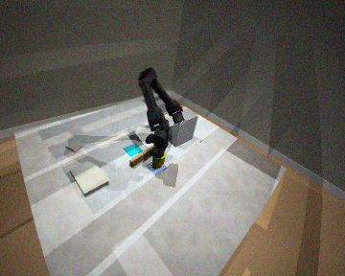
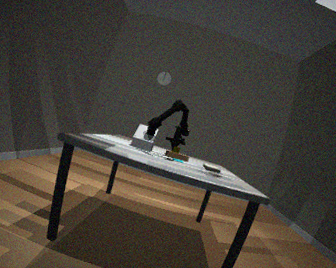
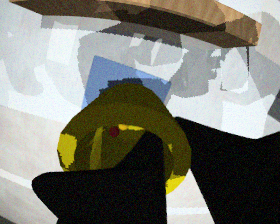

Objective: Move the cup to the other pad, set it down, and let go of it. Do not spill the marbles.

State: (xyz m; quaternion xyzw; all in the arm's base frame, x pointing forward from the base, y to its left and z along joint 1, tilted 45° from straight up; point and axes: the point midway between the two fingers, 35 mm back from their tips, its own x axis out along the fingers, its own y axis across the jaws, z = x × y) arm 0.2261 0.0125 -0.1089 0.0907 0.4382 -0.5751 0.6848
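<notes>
Right now the teal pad is 18 cm to the right of my gripper tip, 7 cm below it and 7 cm ahead of it. From my gripper tip the other things lie so: wooden bar (8 cm to the right, 5 cm ahead, 4 cm below); then yellow cup (2 cm to the left, 2 cm ahead); then blue pad (7 cm below, 3 cm ahead, 2 cm to the left).
</notes>
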